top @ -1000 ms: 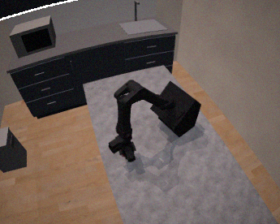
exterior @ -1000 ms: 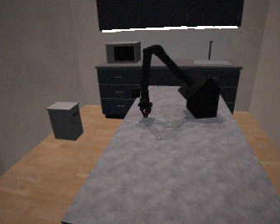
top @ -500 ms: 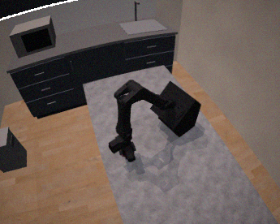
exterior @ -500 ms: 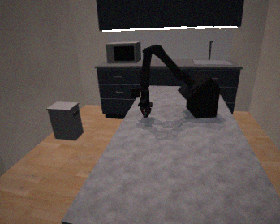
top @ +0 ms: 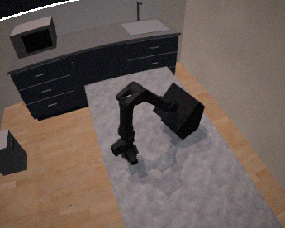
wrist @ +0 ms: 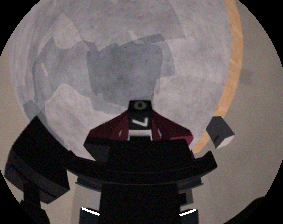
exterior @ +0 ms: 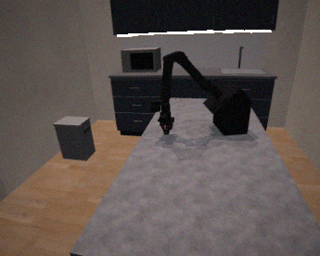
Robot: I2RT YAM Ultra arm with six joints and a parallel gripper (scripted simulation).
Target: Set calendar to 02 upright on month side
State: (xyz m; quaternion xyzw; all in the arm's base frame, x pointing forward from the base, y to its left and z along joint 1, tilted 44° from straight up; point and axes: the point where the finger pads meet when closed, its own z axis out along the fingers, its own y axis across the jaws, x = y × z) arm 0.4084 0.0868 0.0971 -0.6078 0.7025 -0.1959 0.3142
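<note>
Right now my hand is 220 mm to the left of the dark calendar cube, 20 mm past it and 10 mm above it. The rest, counted from my hand: dark tray: 110 mm to the right, 10 mm below, 10 mm behind.
</note>
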